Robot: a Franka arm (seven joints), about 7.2 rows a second.
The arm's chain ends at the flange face. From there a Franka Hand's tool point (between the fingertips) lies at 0.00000 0.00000 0.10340 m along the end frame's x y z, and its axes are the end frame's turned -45 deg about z.
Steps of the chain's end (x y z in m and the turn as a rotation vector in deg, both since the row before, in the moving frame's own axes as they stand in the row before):
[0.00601 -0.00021 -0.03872 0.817 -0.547 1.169]
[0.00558 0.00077 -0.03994 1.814 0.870 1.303]
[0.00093 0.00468 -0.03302 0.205 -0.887 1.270]
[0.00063 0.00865 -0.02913 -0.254 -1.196 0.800]
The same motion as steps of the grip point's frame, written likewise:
[0.00476 0.00236 -0.03874 0.964 0.191 1.169]
[0.00684 0.00332 -0.04000 0.668 1.898 1.303]
[-0.00351 0.00256 -0.03303 0.772 -0.482 1.270]
[-0.00751 0.00535 -0.02915 0.666 -1.025 0.800]

